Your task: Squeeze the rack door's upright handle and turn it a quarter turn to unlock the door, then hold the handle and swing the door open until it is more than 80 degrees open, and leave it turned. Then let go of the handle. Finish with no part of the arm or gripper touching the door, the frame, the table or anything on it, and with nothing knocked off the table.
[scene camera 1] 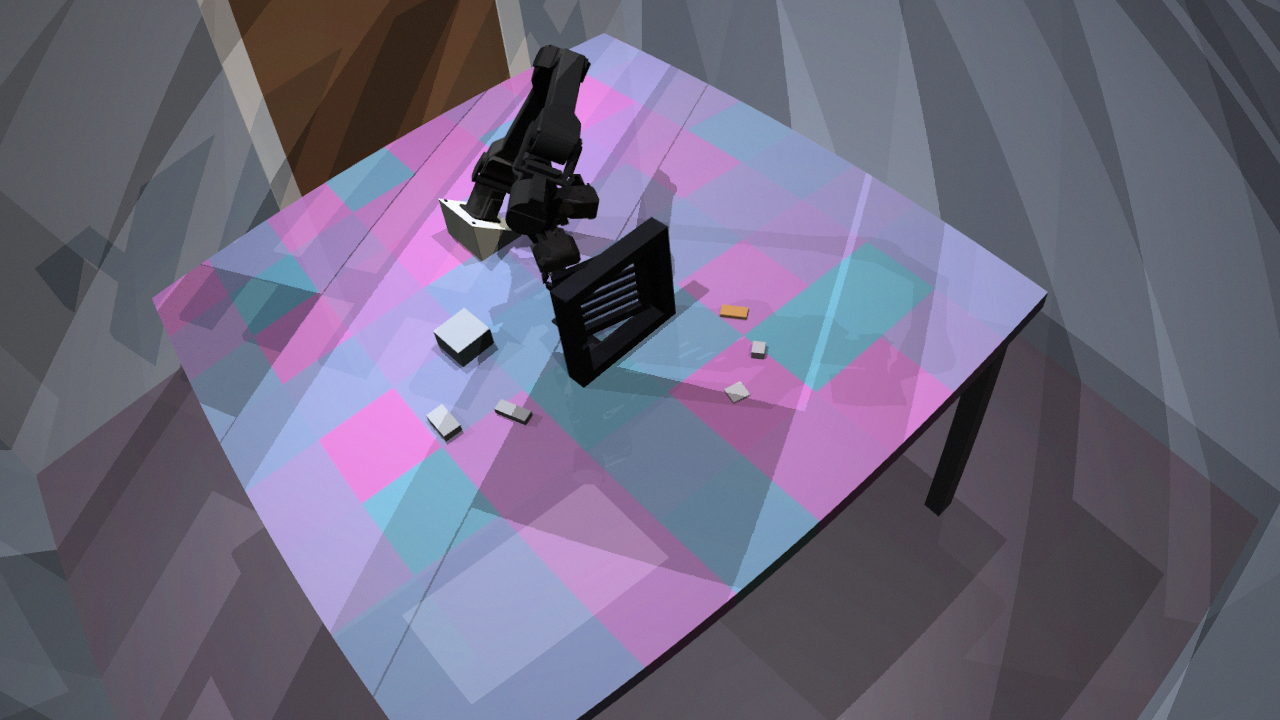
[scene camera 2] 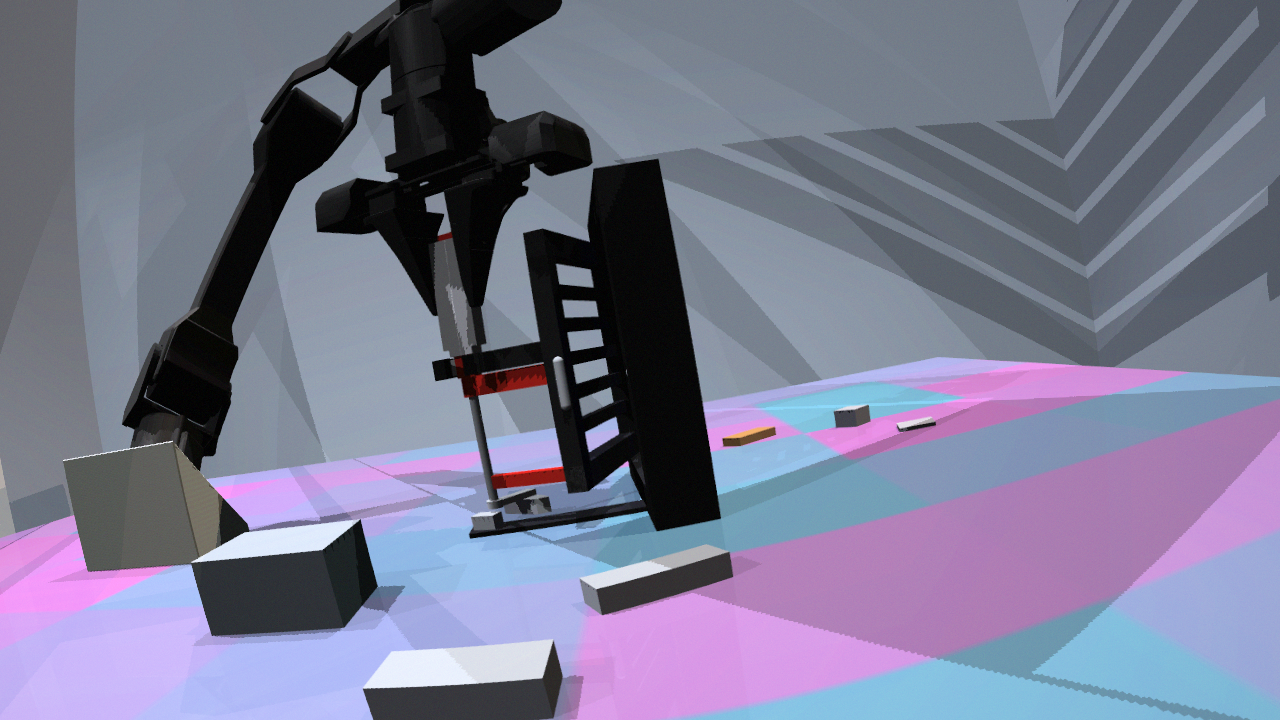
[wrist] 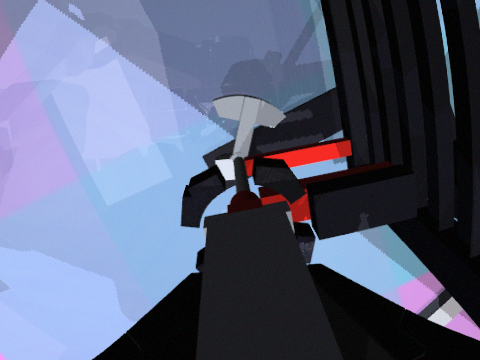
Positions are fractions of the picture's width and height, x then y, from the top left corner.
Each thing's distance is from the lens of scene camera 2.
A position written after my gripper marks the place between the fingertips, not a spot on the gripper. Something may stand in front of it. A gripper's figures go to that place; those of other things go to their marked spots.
my gripper (scene camera 2: 0.36, 0.43): 0.50 m
grey block (scene camera 2: 0.24, 0.80): 0.35 m
